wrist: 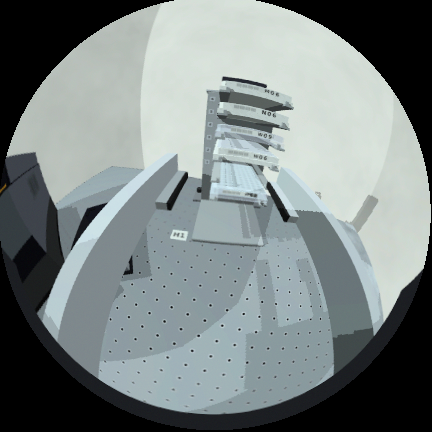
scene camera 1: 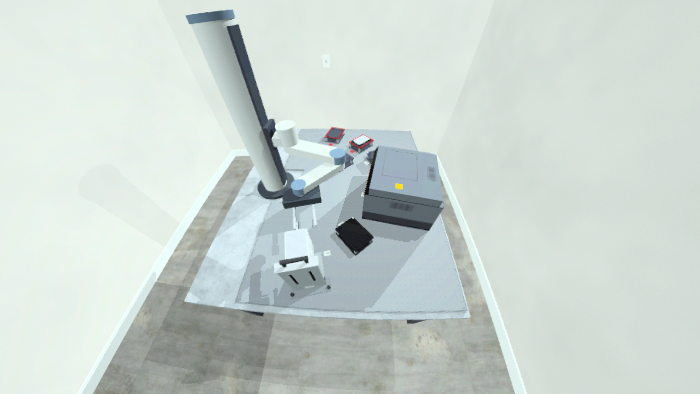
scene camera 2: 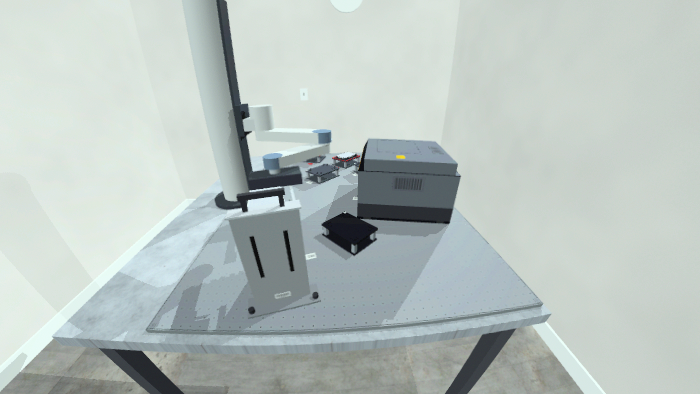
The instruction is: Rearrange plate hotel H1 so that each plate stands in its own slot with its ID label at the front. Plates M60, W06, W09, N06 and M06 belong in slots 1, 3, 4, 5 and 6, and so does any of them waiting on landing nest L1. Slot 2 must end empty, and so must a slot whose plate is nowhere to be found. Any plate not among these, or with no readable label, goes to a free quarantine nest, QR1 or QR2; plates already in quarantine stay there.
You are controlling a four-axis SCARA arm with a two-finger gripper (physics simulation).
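Places are measured from the arm's base along level axes (x ahead, y left, z up), in centimetres.
Pixels of known places: gripper, fingertip midpoint: (wrist: pixel 229 168) (scene camera 1: pixel 305 227); arm's base at its link origin: (scene camera 1: pixel 276 185).
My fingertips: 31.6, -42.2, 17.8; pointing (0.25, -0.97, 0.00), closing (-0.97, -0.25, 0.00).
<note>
Ahead of a thing's pixels: the offset from my fingertips to its top centre, as dx, dy, dz.
Plate hotel H1 (scene camera 1: pixel 305 281) (scene camera 2: pixel 272 250) (wrist: pixel 207 167) stands near the table's front edge, its plates facing the wrist camera. From the top, plates labelled M06 {+0.6, -12.4, +9.0} (wrist: pixel 250 90), N06 {+0.6, -12.4, +6.2} (wrist: pixel 247 110) and W09 {+0.6, -12.4, +3.3} (wrist: pixel 245 132) sit in adjacent slots. Below them is a plate {+0.6, -12.4, +0.5} (wrist: pixel 240 153) whose label looks like W06, its first letter unclear. A wider gap separates it from the bottom plate {+0.6, -12.4, -5.1} (wrist: pixel 231 192), whose label is blurred. My gripper (scene camera 1: pixel 305 225) (wrist: pixel 229 168) is shut on nothing, its fingers pointing at the hotel from a short distance. In scene camera 2 the hotel hides the fingertips.
A white plate {+25.8, +87.4, -10.1} (scene camera 1: pixel 361 140) (scene camera 2: pixel 346 156) lies on a red-rimmed nest at the back. Another red-rimmed nest {+3.5, +99.5, -11.1} (scene camera 1: pixel 335 133) stands left of it. A grey instrument {+47.9, +30.9, +9.0} (scene camera 1: pixel 405 175) (scene camera 2: pixel 407 185) stands on the right. A black nest {+21.8, +4.7, -11.1} (scene camera 1: pixel 354 235) (scene camera 2: pixel 349 228) stands between it and the hotel. A dark nest {+10.4, +63.7, -10.5} (scene camera 2: pixel 322 171) is behind.
</note>
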